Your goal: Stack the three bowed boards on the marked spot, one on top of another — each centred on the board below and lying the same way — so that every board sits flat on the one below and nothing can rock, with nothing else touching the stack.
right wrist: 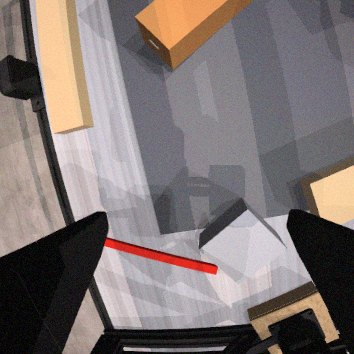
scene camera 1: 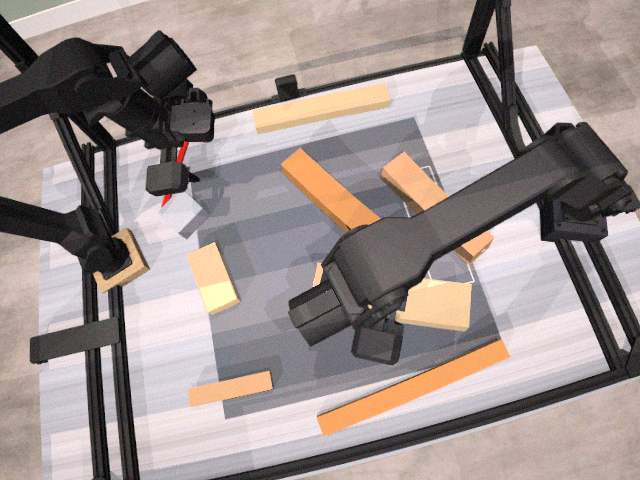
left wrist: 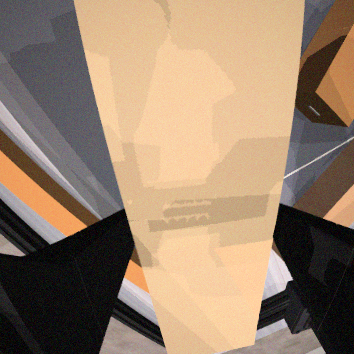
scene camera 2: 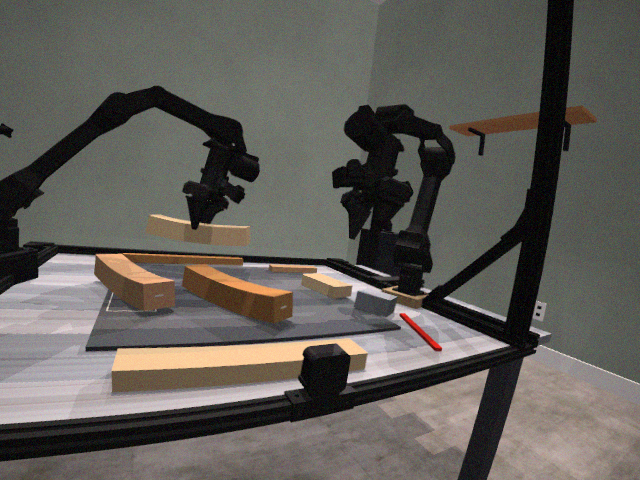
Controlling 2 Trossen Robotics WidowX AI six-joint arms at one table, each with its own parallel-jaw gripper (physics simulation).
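Frame: origin at the left arm's base, x back, y left, z down, level; metres.
Where they show: left gripper, fingertip midpoint: [left wrist: 202,212] [scene camera 2: 198,230]; right gripper, fingertip midpoint: [right wrist: 198,219] [scene camera 1: 198,155] [scene camera 2: 361,238]; right arm's base, origin of the base link: [right wrist: 296,331] [scene camera 1: 113,259] [scene camera 2: 408,291].
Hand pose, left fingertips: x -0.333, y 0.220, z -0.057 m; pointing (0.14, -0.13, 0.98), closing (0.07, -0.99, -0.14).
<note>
After its pixels a point has its place.
My left gripper [scene camera 2: 199,223] {x -0.333, y 0.220, z -0.057 m} [left wrist: 202,212] {x -0.333, y 0.220, z -0.057 m} is shut on the pale bowed board [scene camera 1: 440,304] {x -0.262, y 0.227, z -0.077 m} [scene camera 2: 227,235] {x -0.410, y 0.187, z -0.058 m} [left wrist: 200,125] {x -0.381, y 0.222, z -0.074 m} and holds it in the air above the dark mat [scene camera 1: 258,330] {x -0.556, y 0.289, z 0.051 m}. Its fingers are hidden in scene camera 1. The brown bowed board [scene camera 1: 413,180] {x -0.308, y -0.021, z 0.007 m} [scene camera 2: 136,281] {x -0.311, y -0.061, z 0.004 m} lies askew across the white marked outline [scene camera 1: 471,276] {x -0.184, y 0.139, z 0.051 m} [scene camera 2: 129,311] {x -0.305, y -0.071, z 0.051 m} [left wrist: 320,157] {x -0.297, y 0.051, z 0.052 m}; the arm covers part of it in scene camera 1. The orange bowed board [scene camera 1: 330,191] {x -0.460, y 0.019, z 0.008 m} [scene camera 2: 235,293] {x -0.466, y -0.015, z 0.017 m} [right wrist: 185,25] {x -0.537, y -0.014, z 0.003 m} lies beside it on the mat. My right gripper [right wrist: 198,219] {x -0.683, y 0.029, z -0.101 m} is open and empty, above the table.
A long pale bar [scene camera 1: 320,108] {x -0.514, y -0.192, z 0.033 m} [scene camera 2: 206,369] {x -0.469, y -0.243, z 0.036 m}, long orange bar [scene camera 1: 413,387] {x -0.276, y 0.347, z 0.033 m}, short orange bar [scene camera 1: 230,387] {x -0.581, y 0.394, z 0.036 m} and pale block [scene camera 1: 212,279] {x -0.653, y 0.213, z 0.024 m} lie around the mat. A grey block [scene camera 2: 374,303] {x -0.737, y 0.055, z 0.030 m} [right wrist: 245,245] {x -0.747, y 0.088, z 0.017 m} and red stick [scene camera 2: 419,330] {x -0.806, y -0.028, z 0.051 m} [right wrist: 160,256] {x -0.807, y -0.008, z 0.051 m} lie near my right gripper.
</note>
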